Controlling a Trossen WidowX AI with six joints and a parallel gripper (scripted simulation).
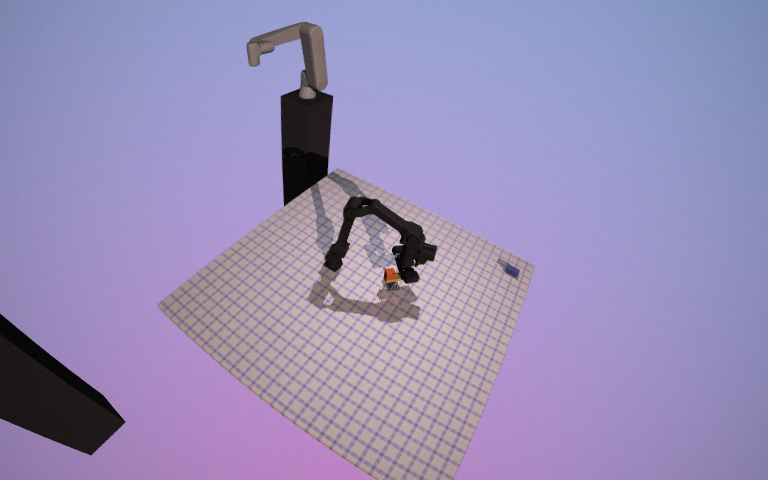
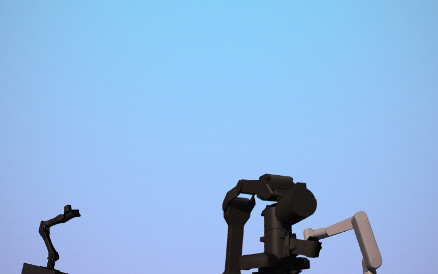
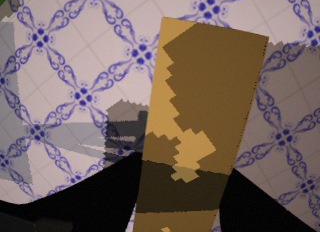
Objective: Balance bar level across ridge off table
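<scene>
The tan-brown bar lies 2 cm to the right of my gripper tip, 2 cm behind it and 1 cm above it. From my gripper tip the other things lie so: green block: 15 cm to the left, 7 cm behind, 5 cm below; then blue block: 44 cm ahead, 42 cm to the left, 5 cm below.
</scene>
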